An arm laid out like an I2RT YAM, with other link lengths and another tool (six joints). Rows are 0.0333 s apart.
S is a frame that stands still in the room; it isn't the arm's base.
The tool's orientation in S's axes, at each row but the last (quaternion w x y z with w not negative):
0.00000 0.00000 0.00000 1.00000
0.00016 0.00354 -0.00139 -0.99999
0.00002 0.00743 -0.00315 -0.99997
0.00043 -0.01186 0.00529 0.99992
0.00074 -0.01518 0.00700 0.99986
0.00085 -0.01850 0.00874 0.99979
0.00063 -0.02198 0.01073 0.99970
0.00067 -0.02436 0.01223 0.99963
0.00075 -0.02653 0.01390 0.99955
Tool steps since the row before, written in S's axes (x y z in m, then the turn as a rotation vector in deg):
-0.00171 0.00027 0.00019 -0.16 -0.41 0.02
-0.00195 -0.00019 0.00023 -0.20 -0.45 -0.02
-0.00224 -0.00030 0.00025 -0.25 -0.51 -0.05
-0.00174 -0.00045 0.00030 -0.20 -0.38 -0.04
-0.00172 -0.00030 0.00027 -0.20 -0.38 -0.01
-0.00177 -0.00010 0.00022 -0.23 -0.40 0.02
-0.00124 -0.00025 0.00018 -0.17 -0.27 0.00
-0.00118 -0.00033 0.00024 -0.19 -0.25 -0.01
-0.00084 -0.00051 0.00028 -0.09 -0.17 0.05
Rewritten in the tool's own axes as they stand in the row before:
0.00171 -0.00027 0.00019 0.16 0.41 0.02
0.00195 0.00019 0.00024 0.20 0.45 -0.02
0.00224 0.00030 0.00028 0.25 0.51 -0.05
0.00173 0.00045 0.00034 0.20 0.38 -0.04
0.00171 0.00031 0.00032 0.20 0.38 -0.01
0.00176 0.00011 0.00028 0.23 0.40 0.02
0.00123 0.00026 0.00023 0.17 0.27 0.00
0.00117 0.00034 0.00029 0.19 0.25 -0.01
0.00082 0.00052 0.00031 0.09 0.17 0.05

